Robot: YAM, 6 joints.
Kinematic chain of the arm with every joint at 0, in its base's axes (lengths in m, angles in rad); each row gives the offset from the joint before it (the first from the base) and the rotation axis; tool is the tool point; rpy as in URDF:
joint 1: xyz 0 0 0.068 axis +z
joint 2: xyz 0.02 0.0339 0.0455 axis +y
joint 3: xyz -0.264 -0.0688 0 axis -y
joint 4: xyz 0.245 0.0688 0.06 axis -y
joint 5: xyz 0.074 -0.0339 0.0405 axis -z
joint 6: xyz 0.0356 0 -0.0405 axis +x
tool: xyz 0 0 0 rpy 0 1.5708 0
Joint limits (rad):
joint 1: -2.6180..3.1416
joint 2: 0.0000..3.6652
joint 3: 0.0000..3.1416
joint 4: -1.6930..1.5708
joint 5: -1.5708..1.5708
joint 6: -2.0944..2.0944
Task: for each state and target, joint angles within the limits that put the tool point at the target. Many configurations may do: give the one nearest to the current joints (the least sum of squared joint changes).
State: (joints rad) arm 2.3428 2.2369 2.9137 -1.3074 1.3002 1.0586
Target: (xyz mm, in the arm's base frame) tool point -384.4 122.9 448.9
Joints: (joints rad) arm 2.9169 2.2203 2.8252 -1.4616 1.2854 1.0586
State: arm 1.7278 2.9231 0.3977 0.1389 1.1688 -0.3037
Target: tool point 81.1 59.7 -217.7
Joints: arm 0.9666 3.3160 0.9231 0.2687 1.1735 -0.3037
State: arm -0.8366 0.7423 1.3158 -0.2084 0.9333 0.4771
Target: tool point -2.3 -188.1 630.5
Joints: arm -1.4412 1.3220 1.9774 0.0624 0.8435 0.4771
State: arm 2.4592 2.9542 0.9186 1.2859 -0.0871 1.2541
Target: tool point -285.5 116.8 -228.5
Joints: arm 2.7404 3.2028 1.1886 1.2096 -0.1113 1.2541
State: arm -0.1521 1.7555 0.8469 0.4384 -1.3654 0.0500
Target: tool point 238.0 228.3 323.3
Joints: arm 0.6582 1.5009 1.0380 0.4898 -1.3904 0.0500
